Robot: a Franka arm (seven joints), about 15 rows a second.
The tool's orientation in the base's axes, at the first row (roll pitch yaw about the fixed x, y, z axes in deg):
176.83, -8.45, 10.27
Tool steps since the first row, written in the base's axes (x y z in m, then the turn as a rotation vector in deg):
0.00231, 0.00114, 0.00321, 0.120, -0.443, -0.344
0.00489, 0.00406, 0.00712, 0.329, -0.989, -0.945
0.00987, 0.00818, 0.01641, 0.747, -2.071, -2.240
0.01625, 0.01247, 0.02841, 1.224, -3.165, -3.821
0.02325, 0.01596, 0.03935, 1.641, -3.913, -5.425
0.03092, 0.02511, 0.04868, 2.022, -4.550, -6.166
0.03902, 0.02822, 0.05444, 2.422, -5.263, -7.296
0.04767, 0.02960, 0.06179, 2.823, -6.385, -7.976
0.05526, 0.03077, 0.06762, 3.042, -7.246, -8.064
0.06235, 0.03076, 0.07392, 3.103, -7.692, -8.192
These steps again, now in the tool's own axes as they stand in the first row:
0.00292, -0.00055, -0.00285, -0.012, 0.437, 0.371
0.00652, -0.00277, -0.00639, 0.007, 0.977, 1.012
0.01346, -0.00547, -0.01492, 0.033, 2.042, 2.386
0.02219, -0.00795, -0.02590, 0.072, 3.113, 4.052
0.03123, -0.00960, -0.03573, 0.110, 3.832, 5.722
0.04168, -0.01679, -0.04402, 0.260, 4.483, 6.530
0.05095, -0.01815, -0.04855, 0.357, 5.191, 7.728
0.06070, -0.01764, -0.05451, 0.450, 6.326, 8.493
0.06915, -0.01718, -0.05913, 0.498, 7.206, 8.638
0.07697, -0.01562, -0.06426, 0.460, 7.648, 8.787

